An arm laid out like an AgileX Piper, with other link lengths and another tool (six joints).
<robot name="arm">
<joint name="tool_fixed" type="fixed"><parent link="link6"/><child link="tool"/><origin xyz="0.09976 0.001 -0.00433" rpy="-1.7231 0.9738 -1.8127"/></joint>
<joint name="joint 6" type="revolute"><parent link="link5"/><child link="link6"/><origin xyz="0.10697 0 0.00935"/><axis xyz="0.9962 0 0.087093"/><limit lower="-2.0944" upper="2.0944"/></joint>
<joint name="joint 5" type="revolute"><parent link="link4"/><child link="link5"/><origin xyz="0 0 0"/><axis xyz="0 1 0"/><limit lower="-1.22" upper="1.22"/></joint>
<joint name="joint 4" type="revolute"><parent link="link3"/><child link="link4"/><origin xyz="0.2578 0 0.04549"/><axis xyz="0.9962 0 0.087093"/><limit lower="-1.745" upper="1.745"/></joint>
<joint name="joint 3" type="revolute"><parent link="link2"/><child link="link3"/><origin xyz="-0.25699 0 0.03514"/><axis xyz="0 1 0"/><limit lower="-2.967" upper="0"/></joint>
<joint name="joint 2" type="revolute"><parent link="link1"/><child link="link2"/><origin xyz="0 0 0"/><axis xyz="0 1 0"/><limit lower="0" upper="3.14"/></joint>
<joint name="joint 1" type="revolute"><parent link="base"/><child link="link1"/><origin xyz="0 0 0.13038"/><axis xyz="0 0 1"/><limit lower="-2.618" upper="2.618"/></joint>
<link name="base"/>
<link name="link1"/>
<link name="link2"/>
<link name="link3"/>
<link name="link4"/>
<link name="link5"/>
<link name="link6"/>
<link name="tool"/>
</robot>
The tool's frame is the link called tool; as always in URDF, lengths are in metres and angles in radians.
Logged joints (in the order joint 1, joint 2, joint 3, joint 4, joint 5, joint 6), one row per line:
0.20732, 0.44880, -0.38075, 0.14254, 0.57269, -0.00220
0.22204, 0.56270, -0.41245, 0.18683, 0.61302, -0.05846
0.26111, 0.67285, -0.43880, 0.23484, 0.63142, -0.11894
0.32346, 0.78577, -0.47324, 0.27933, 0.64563, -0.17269
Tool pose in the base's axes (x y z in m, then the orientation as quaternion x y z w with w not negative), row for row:
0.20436, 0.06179, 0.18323, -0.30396, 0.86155, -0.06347, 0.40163
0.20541, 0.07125, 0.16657, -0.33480, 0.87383, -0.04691, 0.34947
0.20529, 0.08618, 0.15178, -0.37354, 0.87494, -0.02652, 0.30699
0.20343, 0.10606, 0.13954, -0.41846, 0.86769, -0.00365, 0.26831
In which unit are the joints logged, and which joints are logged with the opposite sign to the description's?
The joints are logged in radians. Opposite sign: none.
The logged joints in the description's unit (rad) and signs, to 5 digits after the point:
0.20732, 0.44880, -0.38075, 0.14254, 0.57269, -0.00220
0.22204, 0.56270, -0.41245, 0.18683, 0.61302, -0.05846
0.26111, 0.67285, -0.43880, 0.23484, 0.63142, -0.11894
0.32346, 0.78577, -0.47324, 0.27933, 0.64563, -0.17269

